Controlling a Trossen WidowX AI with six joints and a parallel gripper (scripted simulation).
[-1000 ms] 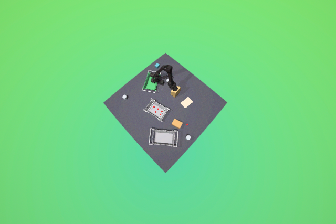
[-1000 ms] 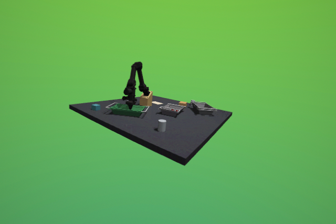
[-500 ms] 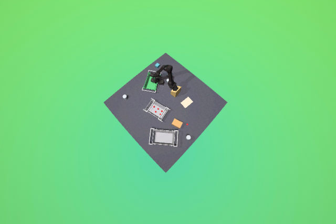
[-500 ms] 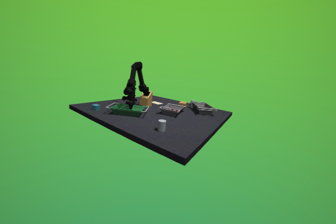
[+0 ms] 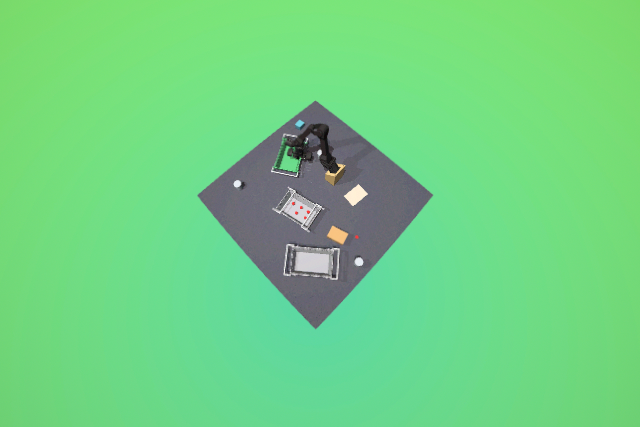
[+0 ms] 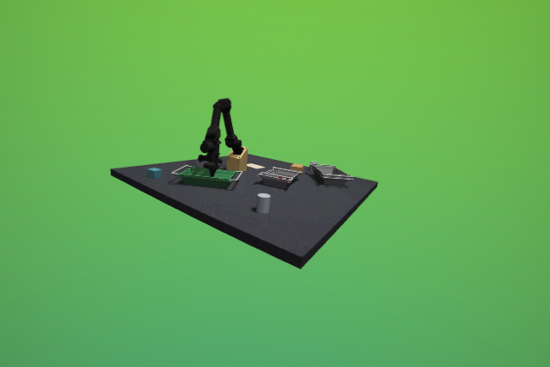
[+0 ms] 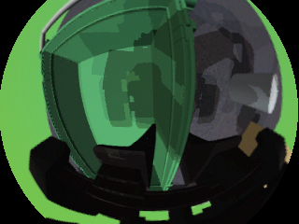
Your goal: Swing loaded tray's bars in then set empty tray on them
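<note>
Now: gripper tip 7 cm to the left of the green tray, 3 cm below it and 3 cm short of it. Also, from my gripper tip: cream tile 52 cm to the left, 1 cm below, 1 cm behind; then teal cube 25 cm behind, 20 cm to the right, 1 cm above.
</note>
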